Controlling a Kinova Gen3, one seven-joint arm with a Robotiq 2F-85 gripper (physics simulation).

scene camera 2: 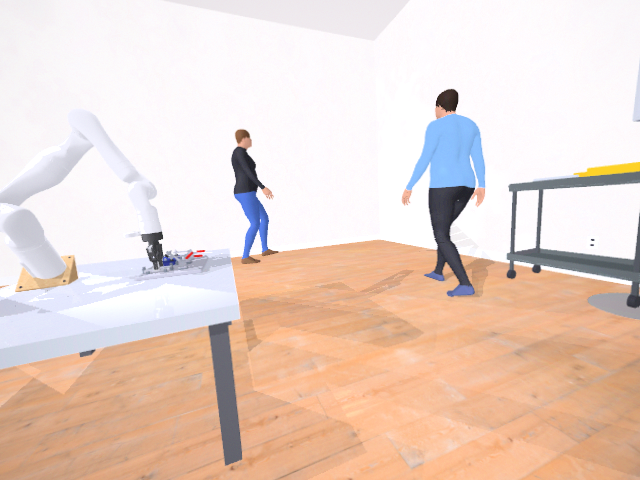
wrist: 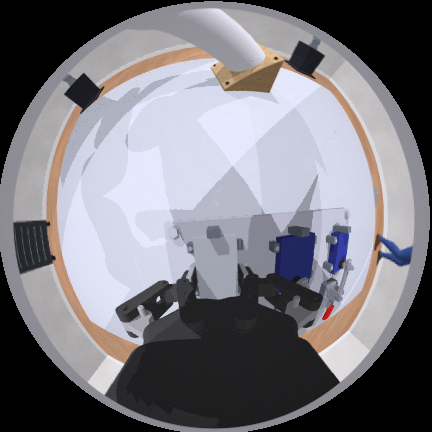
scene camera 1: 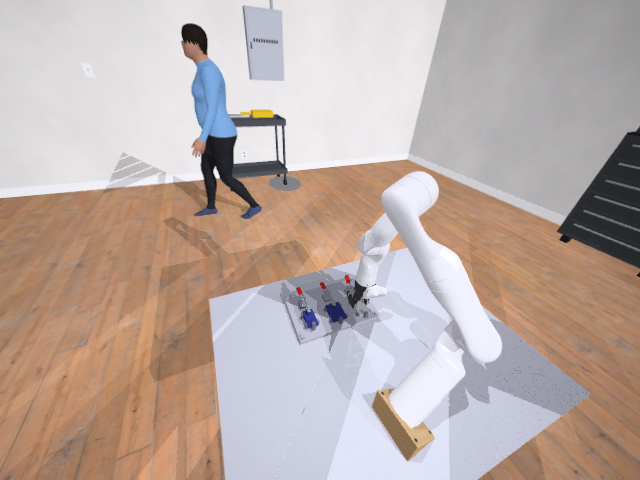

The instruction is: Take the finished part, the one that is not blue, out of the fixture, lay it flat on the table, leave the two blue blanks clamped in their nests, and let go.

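Places are measured from the arm's base along level axes (x ahead, y right, z down), in metres.
Pixels of known places: gripper, fingertip midpoint: [scene camera 2: 159, 269] [wrist: 216, 271] [scene camera 1: 359, 306]; arm's base, origin of the base link: [scene camera 2: 50, 269] [wrist: 245, 59] [scene camera 1: 402, 409].
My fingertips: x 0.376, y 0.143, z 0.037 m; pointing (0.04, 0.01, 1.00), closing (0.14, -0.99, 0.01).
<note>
Ahead of a thing's pixels: the offset from my fingertips to its top centre. "spot": to the spot under its first point. Level surfaces: height alone.
The finished part @(dx -0.002, dy +0.000, dz -0.007 m) [wrist: 216, 260], a light grey flat block, lies in its nest at the left end of the fixture plate @(dx +0.064, dy -0.102, dz +0.009 m) [wrist: 257, 245] in the wrist view, between small grey stops. My gripper [wrist: 216, 271] [scene camera 1: 359, 303] [scene camera 2: 155, 264] points down and is shut on it, one finger against each long side. A wide blue blank @(dx +0.017, dy -0.108, dz -0.012 m) [wrist: 295, 252] [scene camera 1: 336, 311] sits in the middle nest, beside my right finger in the wrist view. A narrower blue blank @(dx +0.037, dy -0.217, dz -0.017 m) [wrist: 338, 250] [scene camera 1: 309, 318] sits in the far nest under its toggle clamp. The finished part's near end is hidden by the gripper.
Toggle clamps with red handles @(spot: dx +0.162, dy -0.202, dz -0.032 m) [scene camera 1: 299, 291] @(spot: dx +0.150, dy -0.090, dz -0.028 m) [scene camera 1: 323, 285] @(spot: dx +0.117, dy +0.014, dz -0.047 m) [scene camera 1: 347, 279] stand along the fixture's far side. The white table @(dz +0.024 m) [scene camera 1: 268, 392] [scene camera 2: 129, 307] extends from the fixture to the wooden arm base [scene camera 1: 398, 428] [wrist: 255, 80]. A person in light blue [scene camera 1: 211, 98] [scene camera 2: 454, 149] stands beyond the table.
</note>
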